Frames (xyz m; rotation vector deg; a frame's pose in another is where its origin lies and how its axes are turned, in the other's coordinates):
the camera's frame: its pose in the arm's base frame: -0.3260 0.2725 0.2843 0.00 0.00 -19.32
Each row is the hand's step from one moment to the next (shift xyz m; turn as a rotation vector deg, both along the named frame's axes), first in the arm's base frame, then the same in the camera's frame.
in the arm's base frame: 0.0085 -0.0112 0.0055 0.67 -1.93 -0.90
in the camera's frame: 0.0117 -0.0078 0.0055 1.27 -1.60 -0.90
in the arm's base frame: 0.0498 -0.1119 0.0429 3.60 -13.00 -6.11
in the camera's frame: 0.0840 -0.0891 0.0429 7.70 -11.08 -6.11
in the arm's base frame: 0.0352 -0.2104 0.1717 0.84 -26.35 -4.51
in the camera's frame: 0.1028 -0.1869 0.1717 9.51 -24.59 -4.51
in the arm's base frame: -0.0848 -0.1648 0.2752 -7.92 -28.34 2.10
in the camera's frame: -0.0255 -0.1836 0.2752 1.90 -29.36 2.10
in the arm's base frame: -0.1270 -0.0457 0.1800 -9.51 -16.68 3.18
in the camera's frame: -0.1047 -0.0851 0.1800 -3.46 -18.89 3.18
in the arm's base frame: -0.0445 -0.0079 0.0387 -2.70 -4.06 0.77
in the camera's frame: -0.0394 -0.0222 0.0387 -1.20 -4.72 0.77
